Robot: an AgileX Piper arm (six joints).
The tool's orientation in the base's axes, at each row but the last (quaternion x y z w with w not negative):
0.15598 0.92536 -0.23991 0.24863
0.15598 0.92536 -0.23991 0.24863
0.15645 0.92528 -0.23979 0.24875
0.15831 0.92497 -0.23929 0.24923
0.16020 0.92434 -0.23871 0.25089
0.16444 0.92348 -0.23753 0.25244
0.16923 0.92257 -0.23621 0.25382
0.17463 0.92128 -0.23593 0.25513
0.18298 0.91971 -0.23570 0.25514
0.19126 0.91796 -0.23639 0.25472
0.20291 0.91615 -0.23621 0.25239
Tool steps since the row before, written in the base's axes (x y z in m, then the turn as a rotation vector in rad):
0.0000 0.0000 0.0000 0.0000 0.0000 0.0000
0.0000 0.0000 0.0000 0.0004 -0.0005 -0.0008
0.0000 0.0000 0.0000 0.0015 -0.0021 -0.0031
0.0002 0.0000 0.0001 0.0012 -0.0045 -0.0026
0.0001 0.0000 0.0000 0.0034 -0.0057 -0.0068
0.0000 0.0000 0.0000 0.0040 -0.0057 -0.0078
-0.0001 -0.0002 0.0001 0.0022 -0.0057 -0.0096
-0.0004 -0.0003 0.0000 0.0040 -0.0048 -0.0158
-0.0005 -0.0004 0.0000 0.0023 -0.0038 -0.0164
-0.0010 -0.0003 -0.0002 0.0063 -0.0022 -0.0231
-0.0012 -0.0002 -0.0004 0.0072 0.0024 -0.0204
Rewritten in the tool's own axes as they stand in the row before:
0.0000 0.0000 0.0000 0.0000 0.0000 0.0000
0.0000 0.0000 0.0000 0.0000 0.0000 0.0010
0.0000 0.0000 0.0000 0.0001 0.0000 0.0040
-0.0002 0.0000 0.0000 -0.0004 -0.0023 0.0048
-0.0001 0.0000 0.0000 -0.0001 -0.0009 0.0095
0.0000 0.0000 0.0000 -0.0001 -0.0003 0.0105
0.0000 -0.0002 0.0000 0.0024 -0.0004 0.0111
0.0003 -0.0004 0.0000 0.0045 0.0033 0.0160
0.0003 -0.0006 0.0000 0.0064 0.0035 0.0153
0.0008 -0.0006 -0.0001 0.0074 0.0090 0.0211
0.0011 -0.0006 0.0000 0.0063 0.0122 0.0169

